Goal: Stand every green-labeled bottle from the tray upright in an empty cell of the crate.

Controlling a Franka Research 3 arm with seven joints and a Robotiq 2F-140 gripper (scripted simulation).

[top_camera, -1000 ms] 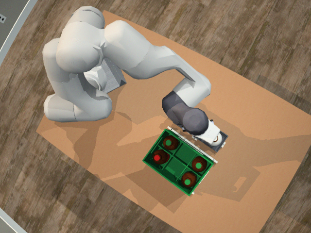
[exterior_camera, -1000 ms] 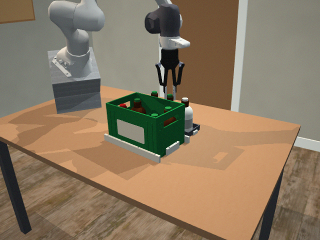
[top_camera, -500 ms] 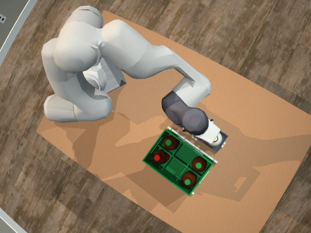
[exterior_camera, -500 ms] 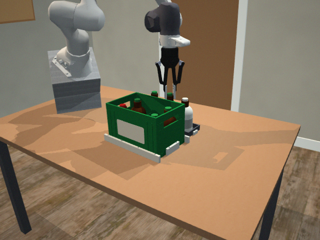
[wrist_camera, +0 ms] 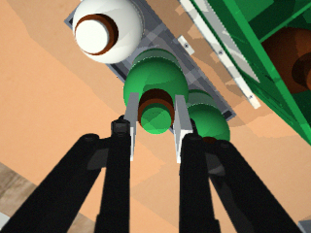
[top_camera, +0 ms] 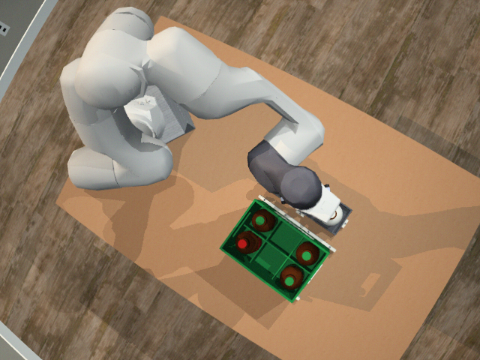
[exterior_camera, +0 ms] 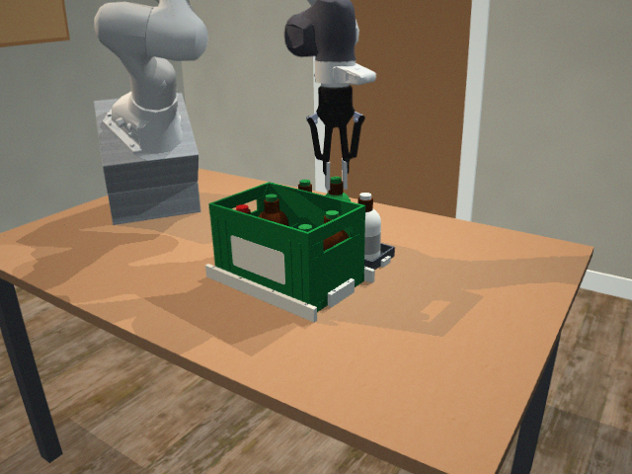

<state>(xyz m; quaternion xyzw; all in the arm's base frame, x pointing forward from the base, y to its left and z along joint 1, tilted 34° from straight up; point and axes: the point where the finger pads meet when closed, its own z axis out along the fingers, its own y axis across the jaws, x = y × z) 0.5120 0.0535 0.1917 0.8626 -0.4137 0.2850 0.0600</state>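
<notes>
The white-labeled bottle is 8 cm ahead of my hand, 2 cm to the right of it and 11 cm below it. The rest, counted from my hand: grey tray (18 cm below); green crate (3 cm behind, 18 cm to the right, 11 cm below).
</notes>
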